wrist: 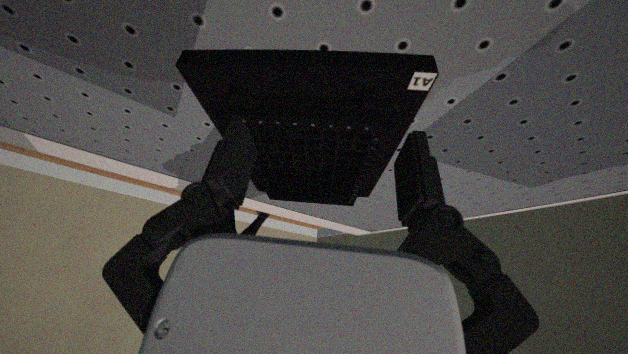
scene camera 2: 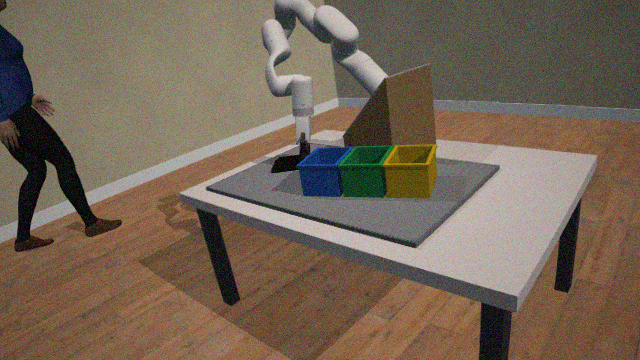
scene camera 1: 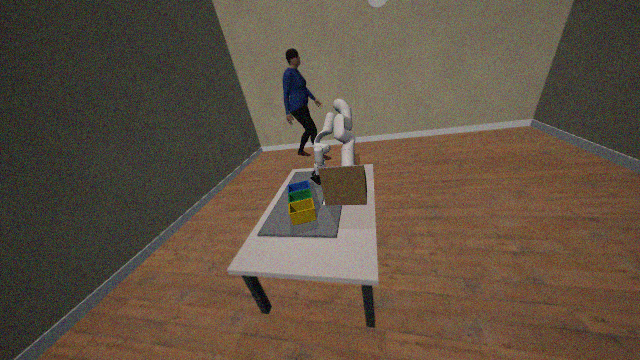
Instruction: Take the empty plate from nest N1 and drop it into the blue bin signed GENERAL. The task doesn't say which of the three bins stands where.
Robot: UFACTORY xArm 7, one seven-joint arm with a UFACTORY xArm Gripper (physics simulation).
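Where they show: gripper, fingertip midpoint: (wrist: 325, 140); arm's base, origin of the base link: (scene camera 1: 348, 172).
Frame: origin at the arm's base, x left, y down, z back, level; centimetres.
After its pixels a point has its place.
A black block with an A1 label (wrist: 310, 82) {x -21.0, y 18.0, z -23.4 cm} lies on the grey mat in the wrist view. It also shows in scene camera 2 as a flat black shape (scene camera 2: 285, 164) {x -26.7, y 17.1, z -32.6 cm} beside the blue bin. A dark gridded area, seemingly the plate (wrist: 312, 162) {x -25.3, y 16.6, z -26.7 cm}, shows on it; plate and nest are hard to tell apart, and no N1 mark is legible. My gripper (scene camera 1: 315, 178) {x -22.9, y 16.7, z -25.8 cm} (scene camera 2: 304, 151) {x -22.9, y 16.7, z -25.8 cm} (wrist: 325, 140) {x -22.9, y 16.7, z -25.8 cm} is open and empty above the black block, its fingers appearing on either side of the gridded part. The blue bin (scene camera 1: 299, 186) {x -6.2, y 12.5, z -40.5 cm} (scene camera 2: 321, 180) {x 2.2, y 14.0, z -46.7 cm} stands upright; its sign is not readable.
The green bin (scene camera 1: 300, 196) {x 6.4, y 13.7, z -37.0 cm} (scene camera 2: 364, 180) {x 14.8, y 14.0, z -42.7 cm} and yellow bin (scene camera 1: 303, 215) {x 29.5, y 13.1, z -29.3 cm} (scene camera 2: 410, 181) {x 27.2, y 14.2, z -38.7 cm} stand in a row with the blue one on the grey mat (scene camera 1: 320, 231) {x 37.9, y 19.2, z -17.9 cm} (scene camera 2: 350, 212) {x 16.2, y 19.2, z -52.6 cm}. A tall brown panel (scene camera 1: 343, 185) {x 10.9, y 3.9, z -3.2 cm} (scene camera 2: 412, 107) {x 10.9, y 2.4, z -4.3 cm} stands behind them. A person (scene camera 1: 295, 90) (scene camera 2: 45, 145) is beyond the table.
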